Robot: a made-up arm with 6 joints.
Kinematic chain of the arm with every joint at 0, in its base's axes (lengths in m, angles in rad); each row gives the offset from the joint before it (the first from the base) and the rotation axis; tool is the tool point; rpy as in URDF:
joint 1: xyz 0 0 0.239 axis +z
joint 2: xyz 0 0 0 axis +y
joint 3: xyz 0.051 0 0.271 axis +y
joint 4: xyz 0.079 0 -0.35 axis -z
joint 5: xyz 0 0 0 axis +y
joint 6: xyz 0.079 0 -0.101 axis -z
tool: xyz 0 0 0 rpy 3.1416 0 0
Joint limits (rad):
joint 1: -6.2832..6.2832
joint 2: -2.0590..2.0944
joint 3: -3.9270..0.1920
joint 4: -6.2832..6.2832
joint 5: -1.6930..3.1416
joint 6: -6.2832..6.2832
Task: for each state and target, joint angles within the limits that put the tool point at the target. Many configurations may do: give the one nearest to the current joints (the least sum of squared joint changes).
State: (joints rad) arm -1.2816 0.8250 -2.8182 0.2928 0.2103 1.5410
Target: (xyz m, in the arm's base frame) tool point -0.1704 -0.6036 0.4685
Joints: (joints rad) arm -1.7678 1.5111 -3.2862 0.4244 -0.5231 1.5410
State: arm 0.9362 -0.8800 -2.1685 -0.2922 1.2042 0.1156
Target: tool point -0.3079 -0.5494 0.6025
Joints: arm 1.0304 -1.4732 -2.5268 -0.3152 1.1524 0.1156
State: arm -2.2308 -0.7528 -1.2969 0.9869 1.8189 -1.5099
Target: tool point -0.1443 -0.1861 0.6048
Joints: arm -2.6000 -0.7854 -1.1457 0.8037 1.8360 -1.5099
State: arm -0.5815 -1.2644 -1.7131 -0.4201 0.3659 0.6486
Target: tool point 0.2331 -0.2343 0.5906
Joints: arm -0.7981 -0.7247 -0.9060 -0.4210 0.6000 0.6486
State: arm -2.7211 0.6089 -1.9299 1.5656 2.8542 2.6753
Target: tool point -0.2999 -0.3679 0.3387
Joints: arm -2.4591 0.6472 -1.6564 1.4390 2.9456 2.6753
